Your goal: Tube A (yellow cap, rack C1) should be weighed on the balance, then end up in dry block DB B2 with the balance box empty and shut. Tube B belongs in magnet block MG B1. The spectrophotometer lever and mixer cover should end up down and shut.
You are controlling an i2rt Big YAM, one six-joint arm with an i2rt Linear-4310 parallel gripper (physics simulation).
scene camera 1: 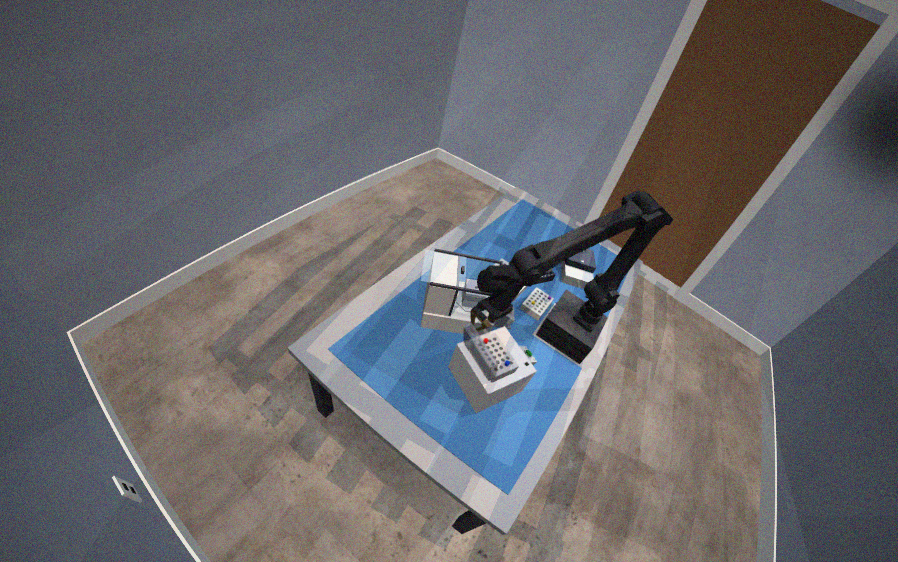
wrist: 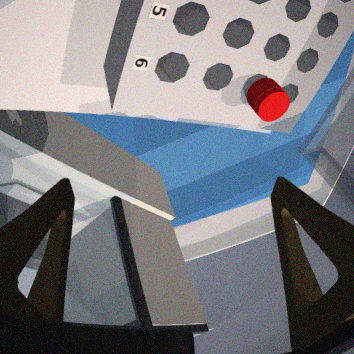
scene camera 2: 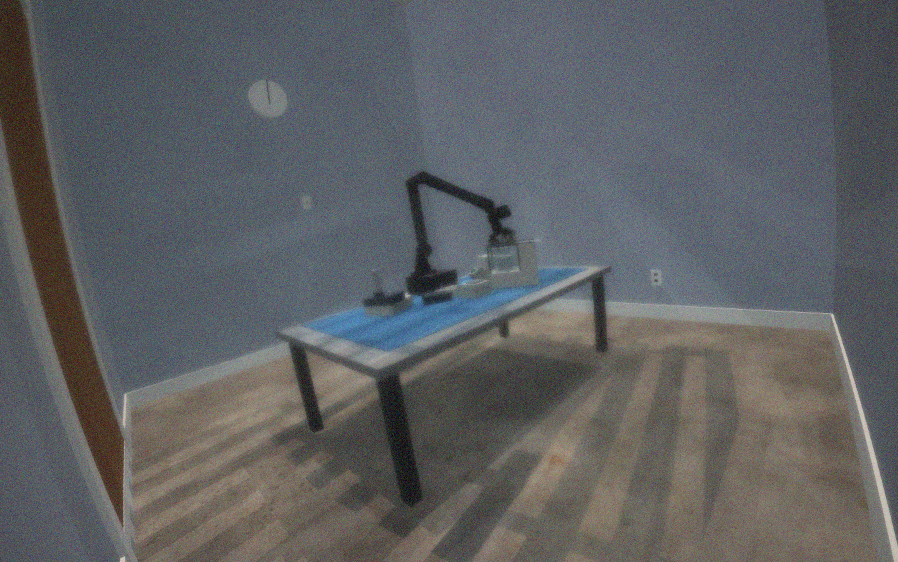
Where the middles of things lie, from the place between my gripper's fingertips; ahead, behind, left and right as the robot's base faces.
I see the glass-box balance (scene camera 1: 447, 308) 160 mm ahead of my hand, 110 mm to the right of it and 60 mm below it. From my hand the other things lie so: balance door (scene camera 1: 443, 268): 210 mm ahead, 60 mm to the right, 40 mm above.
